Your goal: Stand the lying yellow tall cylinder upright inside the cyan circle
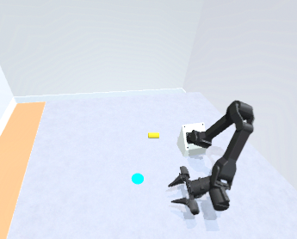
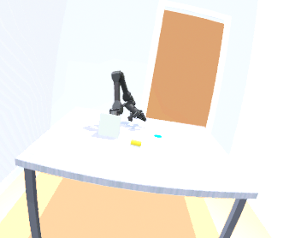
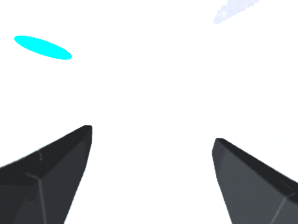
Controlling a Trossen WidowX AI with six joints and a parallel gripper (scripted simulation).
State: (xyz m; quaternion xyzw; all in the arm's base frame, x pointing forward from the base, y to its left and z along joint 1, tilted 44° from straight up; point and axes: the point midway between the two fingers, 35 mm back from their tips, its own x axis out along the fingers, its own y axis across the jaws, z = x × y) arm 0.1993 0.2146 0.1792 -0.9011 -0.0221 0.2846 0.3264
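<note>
Now: the yellow cylinder 60 mm behind my gripper tip, 410 mm to the right of it and 50 mm below it. Also, from my gripper tip: cyan circle 100 mm ahead, 140 mm to the right, 70 mm below.
</note>
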